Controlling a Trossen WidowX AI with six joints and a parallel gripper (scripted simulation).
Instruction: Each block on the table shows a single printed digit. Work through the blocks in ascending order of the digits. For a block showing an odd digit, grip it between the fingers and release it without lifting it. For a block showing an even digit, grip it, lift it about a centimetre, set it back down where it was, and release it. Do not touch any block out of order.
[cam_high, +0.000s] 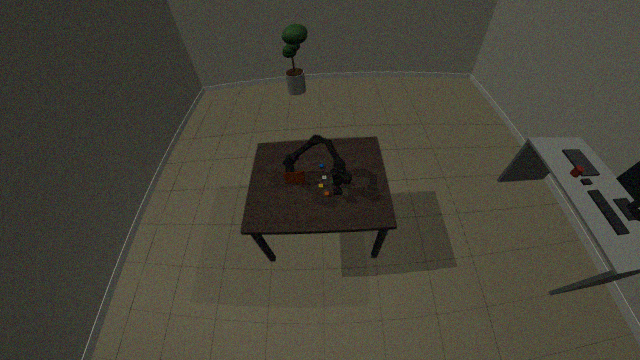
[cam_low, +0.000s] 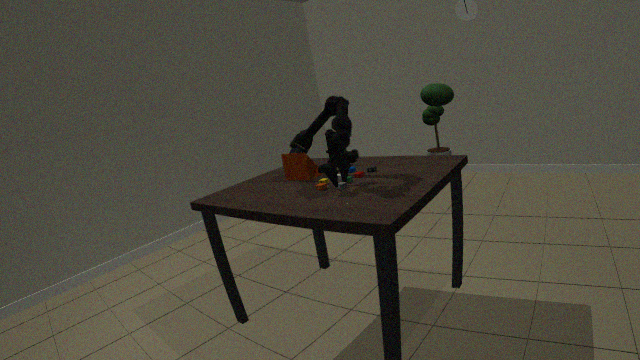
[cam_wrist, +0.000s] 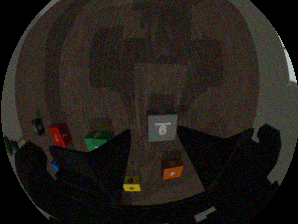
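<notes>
The grey block is 10 mm to the right of my gripper tip and 10 mm ahead of it. Also, from my gripper tip: green block (70 mm to the left, 10 mm behind); then yellow block (120 mm behind, 60 mm to the left); then orange block (80 mm behind, 20 mm to the right).
</notes>
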